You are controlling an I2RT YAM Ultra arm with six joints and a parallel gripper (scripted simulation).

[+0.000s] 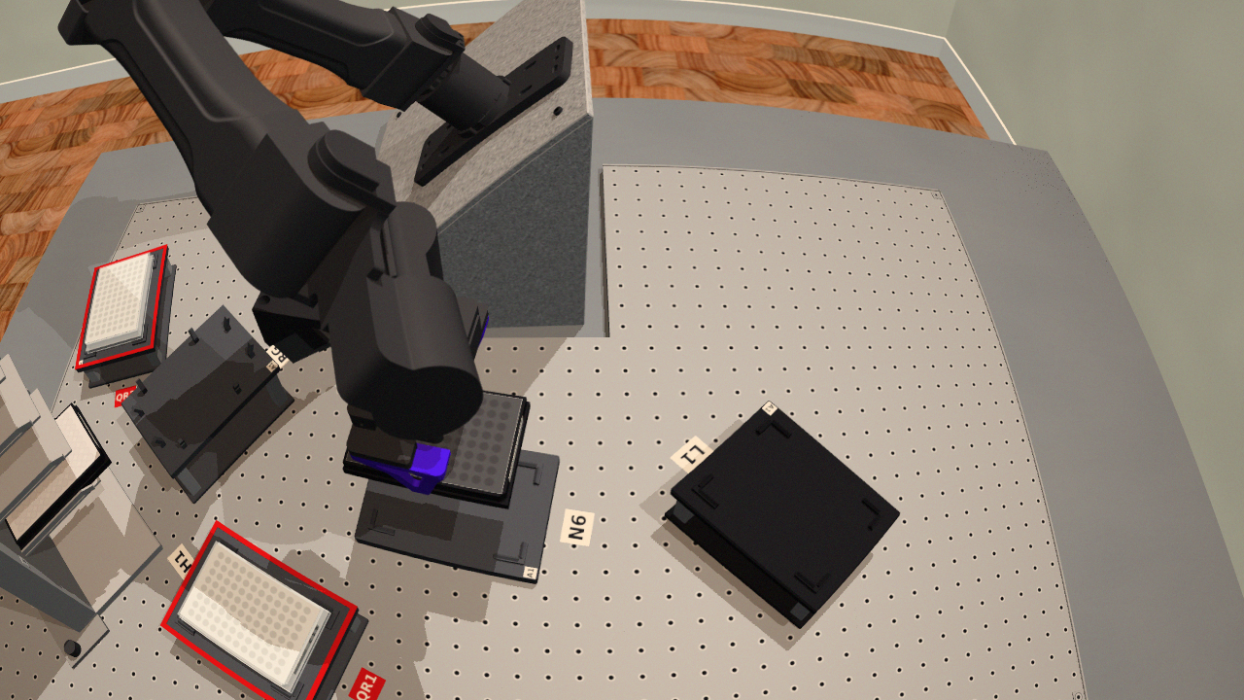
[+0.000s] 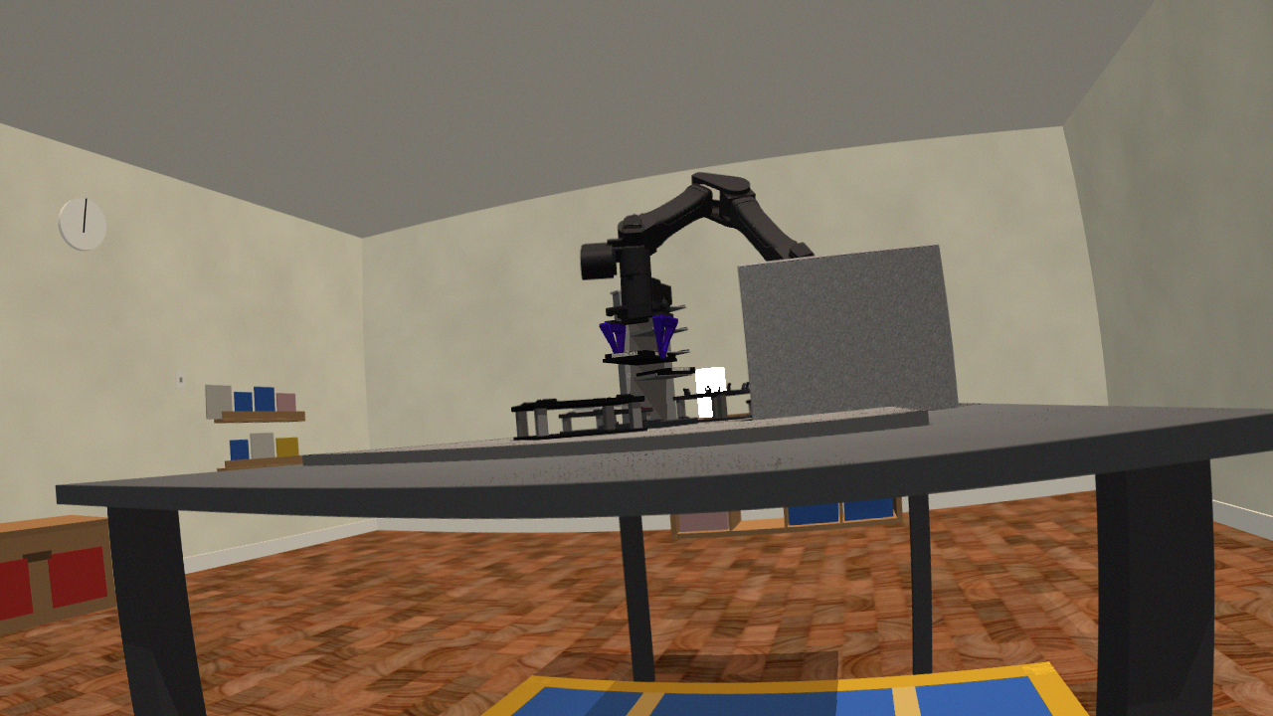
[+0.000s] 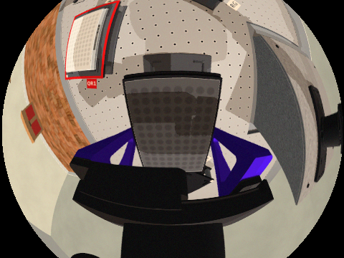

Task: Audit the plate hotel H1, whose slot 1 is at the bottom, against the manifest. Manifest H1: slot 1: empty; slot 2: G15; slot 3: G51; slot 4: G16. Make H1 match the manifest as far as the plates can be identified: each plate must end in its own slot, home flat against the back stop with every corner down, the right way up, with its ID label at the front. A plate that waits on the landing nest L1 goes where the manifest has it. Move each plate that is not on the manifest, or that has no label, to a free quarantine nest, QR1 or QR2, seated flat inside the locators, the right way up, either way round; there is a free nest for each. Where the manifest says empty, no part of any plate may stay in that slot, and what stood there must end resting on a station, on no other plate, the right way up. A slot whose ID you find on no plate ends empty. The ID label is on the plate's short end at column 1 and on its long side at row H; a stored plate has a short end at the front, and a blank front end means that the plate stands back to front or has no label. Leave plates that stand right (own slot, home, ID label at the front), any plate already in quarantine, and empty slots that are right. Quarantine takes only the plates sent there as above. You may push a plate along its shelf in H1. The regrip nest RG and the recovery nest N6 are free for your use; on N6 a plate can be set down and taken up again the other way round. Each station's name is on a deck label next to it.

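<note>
Now: the regrip nest RG 70 mm behind my hand, 280 mm to the right of it and 70 mm below it. Round my hand: QR1 label: 180 mm ahead, 70 mm to the right, 130 mm below; then N6 deck label: 10 mm ahead, 100 mm to the left, 130 mm below; then recovery nest N6: 10 mm behind, 120 mm below.
</note>
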